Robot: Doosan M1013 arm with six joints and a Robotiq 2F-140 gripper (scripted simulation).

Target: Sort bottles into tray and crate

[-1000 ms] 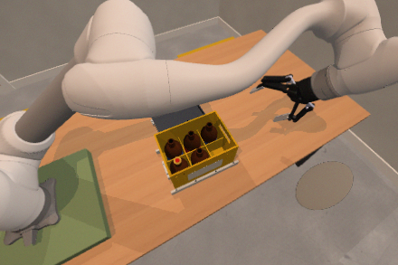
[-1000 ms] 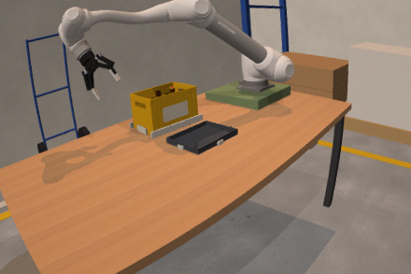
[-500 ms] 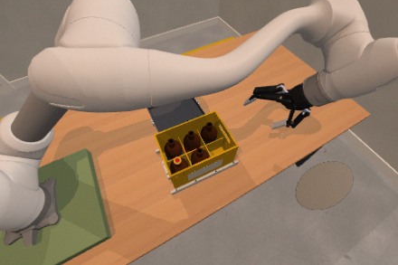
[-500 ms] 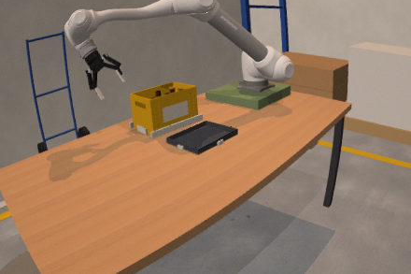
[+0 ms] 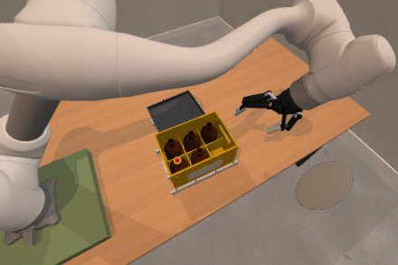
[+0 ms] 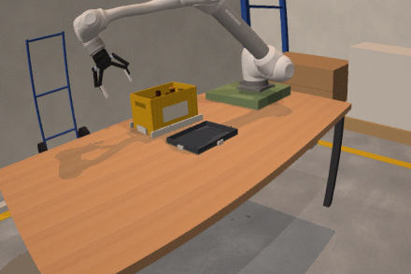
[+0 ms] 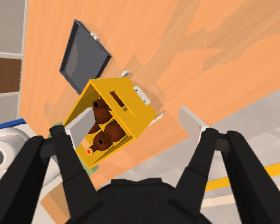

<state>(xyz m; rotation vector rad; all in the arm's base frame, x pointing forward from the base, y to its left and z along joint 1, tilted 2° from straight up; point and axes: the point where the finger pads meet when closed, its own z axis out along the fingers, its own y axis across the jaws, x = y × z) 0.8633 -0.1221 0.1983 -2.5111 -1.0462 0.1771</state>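
Now: hand 31 cm past the bottle, 2 cm to the right of it and 15 cm above it. The rest, counted from my hand: crate (22 cm behind, 6 cm to the left, 15 cm below); then tray (20 cm behind, 33 cm to the left, 22 cm below).
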